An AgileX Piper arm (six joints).
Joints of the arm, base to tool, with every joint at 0 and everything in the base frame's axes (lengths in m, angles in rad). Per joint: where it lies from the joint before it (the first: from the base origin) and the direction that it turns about. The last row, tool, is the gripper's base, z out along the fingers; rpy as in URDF.
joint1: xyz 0.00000 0.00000 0.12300 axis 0 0 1
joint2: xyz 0.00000 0.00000 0.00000 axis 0 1 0
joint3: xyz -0.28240 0.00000 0.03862 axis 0 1 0
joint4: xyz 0.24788 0.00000 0.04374 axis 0.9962 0 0.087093
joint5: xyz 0.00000 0.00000 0.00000 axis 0 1 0
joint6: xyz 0.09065 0.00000 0.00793 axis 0.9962 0 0.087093
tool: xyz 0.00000 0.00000 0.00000 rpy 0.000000 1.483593 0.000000
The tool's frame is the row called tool.
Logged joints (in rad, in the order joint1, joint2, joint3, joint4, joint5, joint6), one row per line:
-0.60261 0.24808 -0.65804 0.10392 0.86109 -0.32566
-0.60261 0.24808 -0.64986 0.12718 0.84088 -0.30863
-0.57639 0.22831 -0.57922 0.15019 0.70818 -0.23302
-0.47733 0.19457 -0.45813 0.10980 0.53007 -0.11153
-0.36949 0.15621 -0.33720 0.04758 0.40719 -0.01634
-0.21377 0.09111 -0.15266 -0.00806 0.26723 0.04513
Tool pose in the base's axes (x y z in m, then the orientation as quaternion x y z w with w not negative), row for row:
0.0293 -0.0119 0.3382 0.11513 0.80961 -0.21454 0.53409
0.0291 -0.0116 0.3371 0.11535 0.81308 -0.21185 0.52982
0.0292 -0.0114 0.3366 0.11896 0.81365 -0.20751 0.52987
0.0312 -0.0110 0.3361 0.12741 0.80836 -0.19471 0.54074
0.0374 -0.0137 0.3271 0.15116 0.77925 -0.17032 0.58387
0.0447 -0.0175 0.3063 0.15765 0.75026 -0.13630 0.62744
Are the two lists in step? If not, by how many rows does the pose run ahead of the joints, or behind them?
The pose runs 2 rows behind the joints: the pose in row i belongs to the joints in row i - 2.
